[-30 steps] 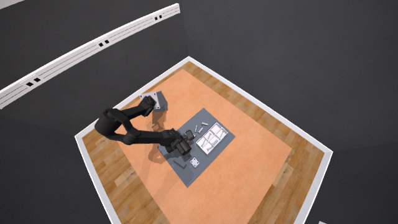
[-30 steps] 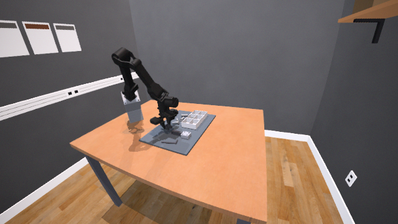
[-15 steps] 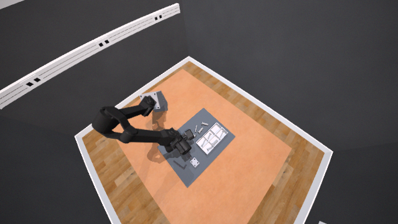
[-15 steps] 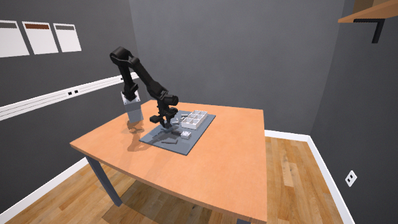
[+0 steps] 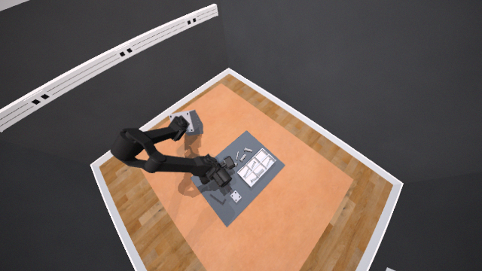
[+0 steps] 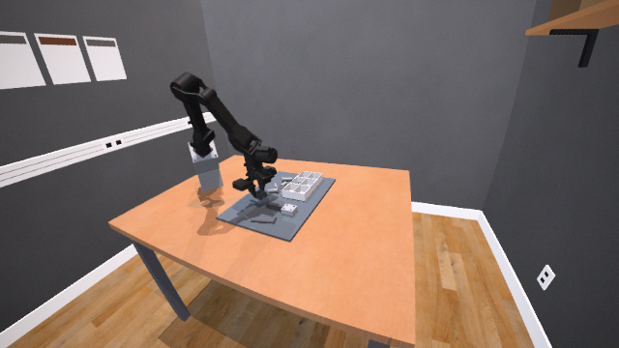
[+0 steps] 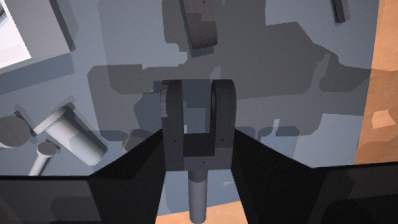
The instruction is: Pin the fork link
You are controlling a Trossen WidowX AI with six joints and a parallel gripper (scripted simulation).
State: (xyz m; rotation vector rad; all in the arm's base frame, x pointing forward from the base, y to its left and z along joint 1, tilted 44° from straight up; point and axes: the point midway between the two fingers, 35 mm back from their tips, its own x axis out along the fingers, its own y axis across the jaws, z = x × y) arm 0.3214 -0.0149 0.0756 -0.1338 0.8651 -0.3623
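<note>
My gripper is now 30 mm above the dark fork link. From my hand the other things lie so: grey mat (80 mm to the left, 70 mm below, 70 mm ahead); then thick headed pin (100 mm to the left, 60 mm below, 10 mm ahead); then dark flat bar (70 mm ahead, 60 mm below, 20 mm to the right).
</note>
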